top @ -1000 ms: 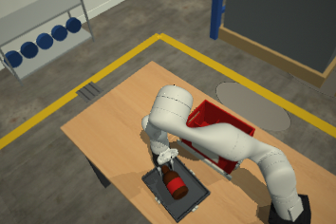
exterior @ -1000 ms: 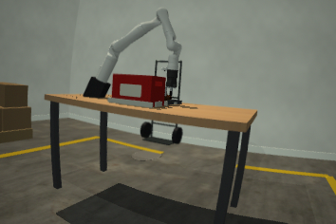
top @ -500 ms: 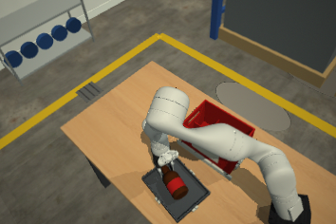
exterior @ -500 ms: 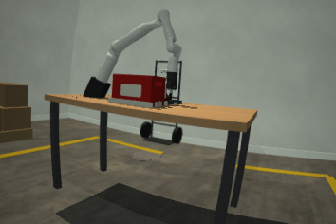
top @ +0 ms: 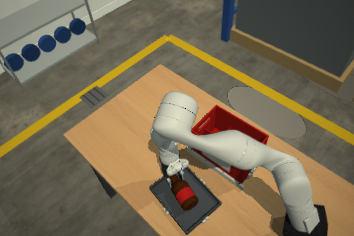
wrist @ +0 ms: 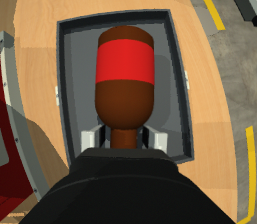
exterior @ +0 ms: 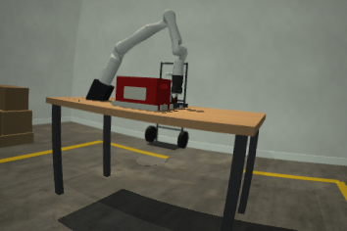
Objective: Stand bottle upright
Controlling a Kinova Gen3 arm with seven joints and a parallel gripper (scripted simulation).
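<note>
Now: hand 50 mm past the bottle, 10 mm to the right of it and 10 mm above it. The rest, counted from my hand: tray 70 mm behind, 40 mm below; red crate 20 mm behind, 280 mm to the right, 40 mm above.
</note>
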